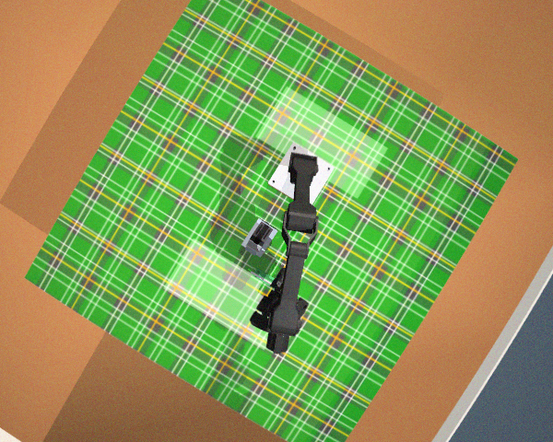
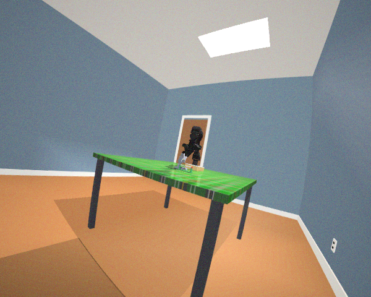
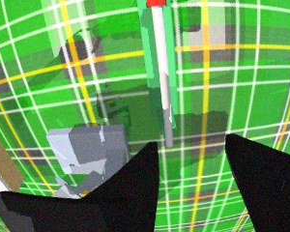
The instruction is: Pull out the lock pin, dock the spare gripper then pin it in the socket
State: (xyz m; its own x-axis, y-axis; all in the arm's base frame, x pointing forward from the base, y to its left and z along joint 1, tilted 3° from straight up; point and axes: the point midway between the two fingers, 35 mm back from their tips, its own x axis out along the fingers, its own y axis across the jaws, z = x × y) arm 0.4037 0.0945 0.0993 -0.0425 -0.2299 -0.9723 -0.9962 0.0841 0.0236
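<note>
Right now the green translucent block is 110 mm below my gripper tip, 10 mm to the left of it and 10 mm behind it. Round my gripper tip: spare gripper (130 mm behind, 100 mm to the right, 10 mm below); socket (110 mm behind, 100 mm to the right, 80 mm below).
</note>
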